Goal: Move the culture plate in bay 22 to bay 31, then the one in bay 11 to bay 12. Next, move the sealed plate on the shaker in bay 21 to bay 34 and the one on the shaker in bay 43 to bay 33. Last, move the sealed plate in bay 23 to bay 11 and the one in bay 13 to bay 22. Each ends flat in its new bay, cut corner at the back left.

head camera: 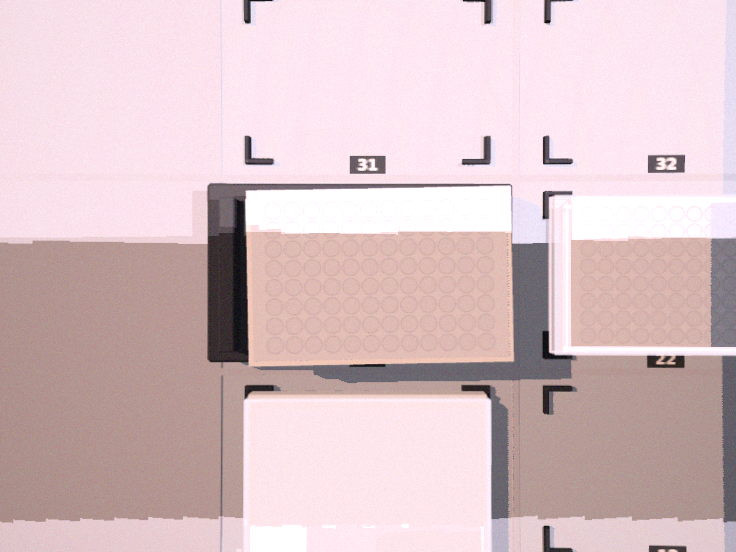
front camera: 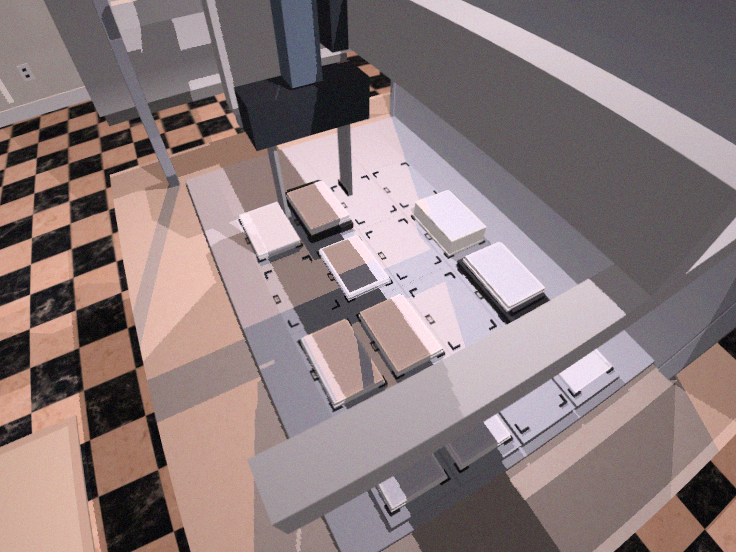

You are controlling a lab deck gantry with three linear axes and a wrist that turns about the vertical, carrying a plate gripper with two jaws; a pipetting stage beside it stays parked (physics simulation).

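Frame: origin at the robot's base, x right, y back, z down, level; centimetres.
Seen in the pictures: gripper, between the fingertips: (front camera: 315,199); robot's base, origin of its link: (head camera: 251,547) (front camera: 240,220).
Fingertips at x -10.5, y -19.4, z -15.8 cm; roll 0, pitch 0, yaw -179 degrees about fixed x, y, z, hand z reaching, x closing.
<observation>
Pixels of each thing's top centre, then the offset from my fingertips to it. "*": a spot on its surface instead.
- sealed plate, centre of its top: (head camera: 379,276) (front camera: 317,203) dx -4.4, dy +12.4, dz +12.2 cm
- dark shaker, a spot on its surface: (head camera: 224,308) * dx -2.9, dy +19.9, dz +12.8 cm
- bay 22, a spot on its surface: (head camera: 642,285) * dx -4.0, dy -1.2, dz +14.4 cm
- bay 11, a spot on its surface: (head camera: 368,457) (front camera: 274,224) * dx +4.9, dy +12.9, dz +14.2 cm
- bay 23, a spot on its surface: (front camera: 398,332) * dx -4.1, dy -20.1, dz +14.4 cm
- bay 13, a spot on its surface: (front camera: 338,356) * dx +6.4, dy -19.4, dz +14.4 cm
- bay 43 shaker, centre of its top: (front camera: 504,271) dx -26.1, dy -19.7, dz +12.2 cm
- tall pale box, centre of its top: (front camera: 450,213) dx -25.9, dy -3.4, dz +11.7 cm
- white plate, centre of its top: (front camera: 566,347) dx -25.9, dy -36.2, dz +13.6 cm
My gripper (front camera: 316,203) is open, its two jaws astride the sealed plate (front camera: 315,204) (head camera: 380,285) on the dark shaker (head camera: 224,308) in bay 21, apart from its long sides. That plate sits slightly turned. The culture plate of bay 22 (front camera: 355,267) (head camera: 642,285) lies right of it. The culture plate of bay 11 (front camera: 270,230) (head camera: 368,457) lies in front. Bays 31 (head camera: 368,83) and 12 (front camera: 297,282) hold no plate. Sealed plates stand in bay 23 (front camera: 398,332), bay 13 (front camera: 338,356) and on the bay 43 shaker (front camera: 505,276). The jaws do not show in the head view.
A tall pale box (front camera: 448,219) stands in bay 42. A wide grey beam (front camera: 439,409) crosses in front and hides part of the deck. Beyond it show a white plate (front camera: 585,371) and other partly hidden items. A long grey rail (front camera: 535,101) runs at the upper right.
</observation>
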